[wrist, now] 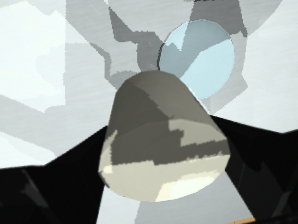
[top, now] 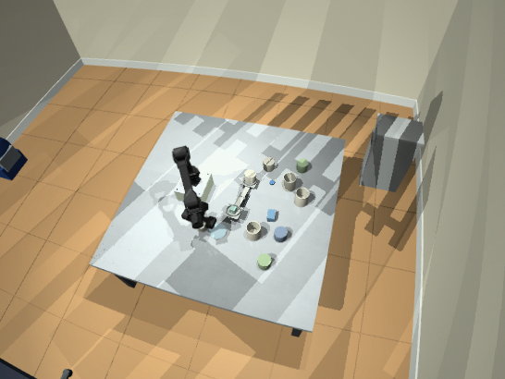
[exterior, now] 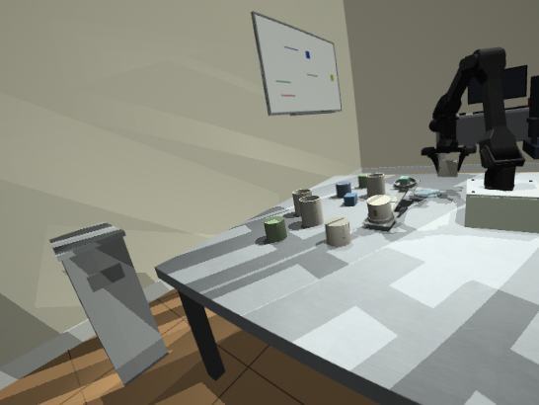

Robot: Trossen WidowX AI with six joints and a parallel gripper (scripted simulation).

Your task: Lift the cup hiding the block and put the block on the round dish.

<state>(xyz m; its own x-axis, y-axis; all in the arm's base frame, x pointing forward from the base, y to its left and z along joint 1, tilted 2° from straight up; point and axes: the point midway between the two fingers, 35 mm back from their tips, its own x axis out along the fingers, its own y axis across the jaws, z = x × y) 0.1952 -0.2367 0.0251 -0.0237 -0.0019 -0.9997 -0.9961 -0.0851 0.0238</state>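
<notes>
My gripper tip is now 11 cm short of the small teal block and 16 cm to the right of it. Also, from my gripper tip: round pale blue dish: 6 cm ahead, 4 cm to the left, 9 cm below; then blue block: 30 cm ahead, 25 cm to the left, 7 cm below; then blue cylinder: 40 cm ahead, 14 cm to the left, 5 cm below.
</notes>
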